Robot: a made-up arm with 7 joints. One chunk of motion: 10 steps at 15 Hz.
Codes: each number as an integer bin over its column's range. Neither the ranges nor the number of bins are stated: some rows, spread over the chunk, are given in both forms.
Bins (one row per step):
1: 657 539 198 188 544 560
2: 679 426 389 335 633 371
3: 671 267 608 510 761 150
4: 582 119 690 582 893 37
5: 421 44 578 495 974 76
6: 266 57 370 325 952 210
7: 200 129 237 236 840 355
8: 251 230 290 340 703 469
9: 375 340 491 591 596 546
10: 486 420 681 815 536 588
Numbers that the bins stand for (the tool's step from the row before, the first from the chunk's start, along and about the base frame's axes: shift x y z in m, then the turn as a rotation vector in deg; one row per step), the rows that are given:
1: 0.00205 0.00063 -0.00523 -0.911 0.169 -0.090
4: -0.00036 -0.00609 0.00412 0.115 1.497 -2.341
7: -0.01259 -0.00593 -0.00449 -0.786 1.295 -0.972
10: -0.00343 -0.00127 0.00395 0.721 0.139 0.031
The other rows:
2: 0.00275 -0.00118 -0.00160 -0.528 0.508 -0.903
3: 0.00249 -0.00372 0.00256 -0.073 0.995 -1.854
5: -0.00551 -0.00730 0.00199 -0.112 1.805 -2.173
6: -0.01048 -0.00709 -0.00196 -0.554 1.721 -1.596
8: -0.01096 -0.00432 -0.00348 -0.515 0.774 -0.481
9: -0.00699 -0.00255 0.00034 0.138 0.367 -0.150

